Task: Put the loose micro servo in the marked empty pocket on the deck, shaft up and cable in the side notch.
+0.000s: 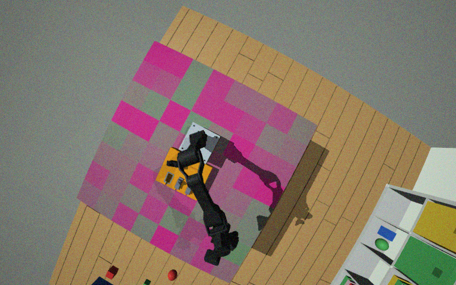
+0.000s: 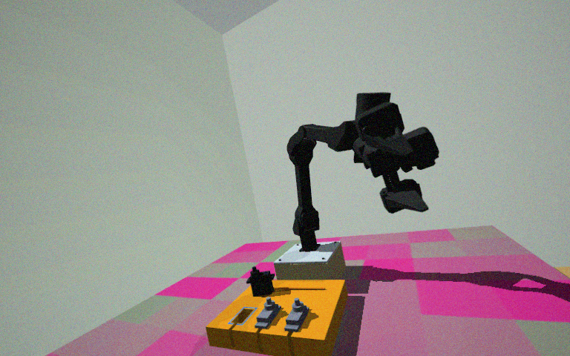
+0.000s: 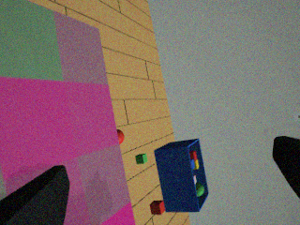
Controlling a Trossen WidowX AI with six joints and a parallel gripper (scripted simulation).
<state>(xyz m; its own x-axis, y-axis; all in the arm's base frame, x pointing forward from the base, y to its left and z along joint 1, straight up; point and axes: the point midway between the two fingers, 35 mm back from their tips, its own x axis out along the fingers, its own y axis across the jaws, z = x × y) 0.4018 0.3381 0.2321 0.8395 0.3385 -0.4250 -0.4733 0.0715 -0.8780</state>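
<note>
The orange deck is 21 cm behind my gripper tip, 35 cm to the right of it and 30 cm below it.
</note>
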